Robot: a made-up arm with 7 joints.
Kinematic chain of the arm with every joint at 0, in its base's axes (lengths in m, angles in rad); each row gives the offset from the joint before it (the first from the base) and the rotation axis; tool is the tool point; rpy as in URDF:
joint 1: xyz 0 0.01 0.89 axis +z
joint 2: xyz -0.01 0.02 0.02 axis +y
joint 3: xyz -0.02 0 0.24 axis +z
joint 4: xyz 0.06 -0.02 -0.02 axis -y
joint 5: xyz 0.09 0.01 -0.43 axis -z
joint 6: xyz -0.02 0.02 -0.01 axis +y
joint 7: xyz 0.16 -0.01 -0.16 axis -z
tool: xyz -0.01 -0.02 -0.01 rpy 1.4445 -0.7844 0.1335
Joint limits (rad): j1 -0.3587..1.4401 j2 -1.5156..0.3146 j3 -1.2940..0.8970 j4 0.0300..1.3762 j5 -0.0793..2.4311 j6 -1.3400..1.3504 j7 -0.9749..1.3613
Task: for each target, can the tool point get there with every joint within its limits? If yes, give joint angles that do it. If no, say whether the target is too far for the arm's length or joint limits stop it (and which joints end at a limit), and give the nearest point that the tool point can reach.
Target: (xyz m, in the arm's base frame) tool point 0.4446 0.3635 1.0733
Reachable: yes | joints 1.2715 -0.6126 -0.5979 0.9277 0.1635 0.8261 0.8763
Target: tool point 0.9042 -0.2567 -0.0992
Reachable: no: too far | nearest point 0.4761 -0.1219 0.5412 | short by 0.782 m
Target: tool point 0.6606 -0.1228 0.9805
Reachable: yes | joints 1.0844 0.0941 -1.0879 1.2318 1.4983 0.1836 -0.6022
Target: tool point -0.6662 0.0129 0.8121
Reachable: no: joint limits stop it (at a limit: joint 1, joint 2, joint 3, joint 6) | nearest point -0.5155 0.2153 0.6929 | short by 0.279 m
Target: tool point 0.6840 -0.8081 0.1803
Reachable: no: too far | nearest point 0.3895 -0.4257 0.6350 | short by 0.663 m
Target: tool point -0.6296 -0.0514 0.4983
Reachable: no: joint limits stop it (at a limit: joint 1, joint 2, joint 3, joint 6, joint 7) | nearest point -0.4234 0.0769 0.5573 | short by 0.250 m
